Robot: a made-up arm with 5 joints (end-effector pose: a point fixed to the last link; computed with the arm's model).
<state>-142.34 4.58 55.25 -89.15 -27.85</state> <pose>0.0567 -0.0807 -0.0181 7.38 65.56 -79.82</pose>
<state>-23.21 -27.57 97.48 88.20 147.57</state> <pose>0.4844 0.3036 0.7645 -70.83 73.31 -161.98</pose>
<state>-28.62 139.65 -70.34 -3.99 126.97</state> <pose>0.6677 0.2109 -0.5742 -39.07 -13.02 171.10</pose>
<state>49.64 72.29 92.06 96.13 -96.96</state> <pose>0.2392 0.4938 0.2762 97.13 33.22 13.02</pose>
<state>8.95 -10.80 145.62 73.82 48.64</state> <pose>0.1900 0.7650 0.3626 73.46 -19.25 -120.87</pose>
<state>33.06 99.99 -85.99 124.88 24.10</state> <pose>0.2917 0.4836 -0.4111 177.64 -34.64 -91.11</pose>
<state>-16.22 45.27 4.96 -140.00 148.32</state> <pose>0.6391 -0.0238 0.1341 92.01 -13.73 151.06</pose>
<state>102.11 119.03 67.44 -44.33 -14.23</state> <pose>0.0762 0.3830 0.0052 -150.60 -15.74 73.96</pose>
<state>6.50 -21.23 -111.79 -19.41 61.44</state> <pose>0.8859 -0.0010 0.2249 164.80 7.38 161.09</pose>
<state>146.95 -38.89 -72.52 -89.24 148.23</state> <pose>-0.2300 -0.2049 0.6188 96.67 71.37 -162.13</pose>
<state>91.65 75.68 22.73 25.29 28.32</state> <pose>0.2207 0.9189 0.0464 55.25 -76.41 -153.76</pose>
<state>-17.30 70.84 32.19 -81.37 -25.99</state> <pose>0.0697 0.3436 0.3734 17.56 -20.03 22.71</pose>
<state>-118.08 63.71 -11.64 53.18 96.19</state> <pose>-0.5062 0.9891 -0.1443 146.01 1.12 -58.91</pose>
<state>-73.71 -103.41 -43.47 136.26 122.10</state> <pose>0.4443 0.1674 0.0869 162.46 14.27 -137.73</pose>
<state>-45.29 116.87 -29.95 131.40 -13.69</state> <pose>-0.3480 0.1771 -0.1356 86.40 27.18 -45.45</pose>
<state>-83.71 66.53 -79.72 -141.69 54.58</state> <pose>0.3662 0.2383 0.3411 -60.32 53.02 -158.83</pose>
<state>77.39 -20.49 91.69 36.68 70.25</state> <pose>-0.4758 0.4776 -0.0556 97.50 -49.22 -87.77</pose>
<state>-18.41 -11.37 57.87 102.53 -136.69</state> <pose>0.5272 0.2072 0.4519 -119.15 26.05 117.96</pose>
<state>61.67 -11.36 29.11 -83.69 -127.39</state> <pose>-0.2056 -0.0087 0.6633 -179.11 42.86 -85.77</pose>
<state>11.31 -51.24 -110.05 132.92 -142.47</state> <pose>0.0597 0.1270 0.2817 -97.49 -59.62 -125.35</pose>
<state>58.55 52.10 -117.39 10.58 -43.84</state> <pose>0.2628 0.4972 0.6349 -31.39 7.20 -42.82</pose>
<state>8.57 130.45 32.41 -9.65 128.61</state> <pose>0.2782 0.8336 -0.5415 -81.05 -31.08 -103.02</pose>
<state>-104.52 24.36 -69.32 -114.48 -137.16</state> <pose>-0.0235 0.1008 -0.2450 -98.68 -17.93 -19.77</pose>
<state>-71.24 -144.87 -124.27 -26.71 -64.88</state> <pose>-0.0925 -0.1049 -0.4013 -172.85 15.65 55.84</pose>
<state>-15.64 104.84 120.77 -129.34 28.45</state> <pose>0.6075 0.5126 0.2116 65.32 17.46 149.33</pose>
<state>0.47 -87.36 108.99 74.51 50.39</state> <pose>0.1143 -0.0431 0.7830 24.23 45.31 -90.58</pose>
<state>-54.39 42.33 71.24 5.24 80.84</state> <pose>-0.0020 0.6611 0.6044 -59.17 56.54 -18.84</pose>
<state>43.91 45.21 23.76 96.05 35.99</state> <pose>0.3737 0.7169 -0.0224 -63.12 -81.61 -73.72</pose>
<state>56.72 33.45 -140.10 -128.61 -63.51</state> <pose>-0.0649 0.2736 0.5907 20.51 17.99 -147.92</pose>
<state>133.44 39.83 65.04 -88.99 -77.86</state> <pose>-0.2408 0.2891 0.1032 -85.25 28.81 -134.60</pose>
